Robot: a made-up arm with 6 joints. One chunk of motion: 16 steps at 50 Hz.
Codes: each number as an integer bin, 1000 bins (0 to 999) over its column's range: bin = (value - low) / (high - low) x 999, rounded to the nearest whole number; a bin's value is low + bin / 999 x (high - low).
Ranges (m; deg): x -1..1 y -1..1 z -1..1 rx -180..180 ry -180..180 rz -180..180
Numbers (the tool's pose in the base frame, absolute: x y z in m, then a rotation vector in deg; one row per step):
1: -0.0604 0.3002 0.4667 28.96 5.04 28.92
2: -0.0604 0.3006 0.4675 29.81 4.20 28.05
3: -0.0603 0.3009 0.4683 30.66 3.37 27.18
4: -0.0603 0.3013 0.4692 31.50 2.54 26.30
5: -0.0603 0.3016 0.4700 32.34 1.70 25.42
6: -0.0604 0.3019 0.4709 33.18 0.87 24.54
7: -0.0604 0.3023 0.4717 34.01 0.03 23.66
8: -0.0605 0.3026 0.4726 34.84 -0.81 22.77
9: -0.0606 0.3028 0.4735 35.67 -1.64 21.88
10: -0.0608 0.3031 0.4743 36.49 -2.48 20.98
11: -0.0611 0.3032 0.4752 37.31 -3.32 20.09
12: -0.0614 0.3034 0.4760 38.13 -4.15 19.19
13: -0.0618 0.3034 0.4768 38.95 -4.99 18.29
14: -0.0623 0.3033 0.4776 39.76 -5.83 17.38
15: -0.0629 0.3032 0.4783 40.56 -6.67 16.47
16: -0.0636 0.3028 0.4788 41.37 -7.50 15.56
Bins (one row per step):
1: 469 649 733 580 513 580
2: 469 650 733 582 511 577
3: 469 650 733 585 509 575
4: 469 650 734 587 507 572
5: 469 650 734 589 504 570
6: 469 650 735 592 502 568
7: 469 650 735 594 500 565
8: 469 651 736 596 497 563
9: 469 651 736 598 495 560
10: 469 651 736 601 493 558
11: 469 651 737 603 490 555
12: 469 651 737 605 488 553
13: 469 651 738 608 486 550
14: 468 651 738 610 483 548
15: 468 651 738 612 481 545
16: 468 651 739 614 479 543

